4 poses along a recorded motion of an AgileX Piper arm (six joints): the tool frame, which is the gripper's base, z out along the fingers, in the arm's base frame.
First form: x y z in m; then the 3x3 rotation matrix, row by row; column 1 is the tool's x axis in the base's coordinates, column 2 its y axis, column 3 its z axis. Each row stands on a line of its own.
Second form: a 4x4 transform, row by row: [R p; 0 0 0 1], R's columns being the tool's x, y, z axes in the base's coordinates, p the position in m. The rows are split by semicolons. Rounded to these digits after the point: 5 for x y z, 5 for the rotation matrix.
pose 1, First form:
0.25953, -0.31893, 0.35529
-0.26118, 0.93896, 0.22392
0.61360, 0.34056, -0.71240
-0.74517, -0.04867, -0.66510
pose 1, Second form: -0.26118, 0.93896, 0.22392, 0.25953; 0.61360, 0.34056, -0.71240, -0.31893; -0.74517, -0.04867, -0.66510, 0.35529; 0, 0, 0, 1
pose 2, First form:
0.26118, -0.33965, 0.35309
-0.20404, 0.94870, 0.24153
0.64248, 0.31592, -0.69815
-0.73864, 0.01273, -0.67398
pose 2, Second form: -0.20404, 0.94870, 0.24153, 0.26118; 0.64248, 0.31592, -0.69815, -0.33965; -0.73864, 0.01273, -0.67398, 0.35309; 0, 0, 0, 1
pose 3, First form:
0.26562, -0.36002, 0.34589
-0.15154, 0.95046, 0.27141
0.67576, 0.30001, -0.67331
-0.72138, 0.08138, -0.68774
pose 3, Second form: -0.15154, 0.95046, 0.27141, 0.26562; 0.67576, 0.30001, -0.67331, -0.36002; -0.72138, 0.08138, -0.68774, 0.34589; 0, 0, 0, 1
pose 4, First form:
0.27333, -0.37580, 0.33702
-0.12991, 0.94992, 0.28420
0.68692, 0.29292, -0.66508
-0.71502, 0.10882, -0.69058
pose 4, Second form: -0.12991, 0.94992, 0.28420, 0.27333; 0.68692, 0.29292, -0.66508, -0.37580; -0.71502, 0.10882, -0.69058, 0.33702; 0, 0, 0, 1
